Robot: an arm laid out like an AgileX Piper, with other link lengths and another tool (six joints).
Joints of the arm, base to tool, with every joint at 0 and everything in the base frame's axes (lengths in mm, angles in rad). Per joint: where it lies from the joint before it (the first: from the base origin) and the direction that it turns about. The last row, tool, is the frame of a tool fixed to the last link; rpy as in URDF.
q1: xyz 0 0 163.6 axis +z
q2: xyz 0 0 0 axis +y
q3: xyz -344.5 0 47.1 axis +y
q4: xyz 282.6 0 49.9 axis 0.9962 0 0.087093
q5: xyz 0 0 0 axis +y
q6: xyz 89.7 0 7.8 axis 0.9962 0 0.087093
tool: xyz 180.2 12 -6.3 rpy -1.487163 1.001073 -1.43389
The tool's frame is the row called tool.
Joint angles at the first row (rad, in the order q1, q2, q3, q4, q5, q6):
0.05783, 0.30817, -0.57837, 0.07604, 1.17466, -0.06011
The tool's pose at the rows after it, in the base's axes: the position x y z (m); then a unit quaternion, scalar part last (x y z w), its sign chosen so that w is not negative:
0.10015, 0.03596, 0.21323, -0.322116, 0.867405, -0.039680, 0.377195
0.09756, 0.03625, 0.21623, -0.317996, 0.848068, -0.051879, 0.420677
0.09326, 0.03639, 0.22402, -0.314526, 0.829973, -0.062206, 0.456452
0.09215, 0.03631, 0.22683, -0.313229, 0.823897, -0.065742, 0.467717
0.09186, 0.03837, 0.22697, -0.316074, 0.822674, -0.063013, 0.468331
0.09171, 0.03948, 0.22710, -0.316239, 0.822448, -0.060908, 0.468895
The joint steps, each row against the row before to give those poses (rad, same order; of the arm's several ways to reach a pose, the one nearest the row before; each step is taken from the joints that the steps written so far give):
0.00003, -0.11427, 0.06086, -0.00002, -0.00501, 0.00003
-0.00001, -0.10442, 0.02638, 0.00227, -0.02059, -0.00002
0.00000, -0.08247, 0.00177, 0.00161, -0.00239, 0.00001
-0.00002, -0.02431, 0.00001, 0.00001, -0.00239, -0.00002
0.00002, 0.00026, -0.00001, 0.00874, 0.00002, -0.00610
-0.00006, 0.00001, -0.00003, 0.00445, 0.00002, -0.00006

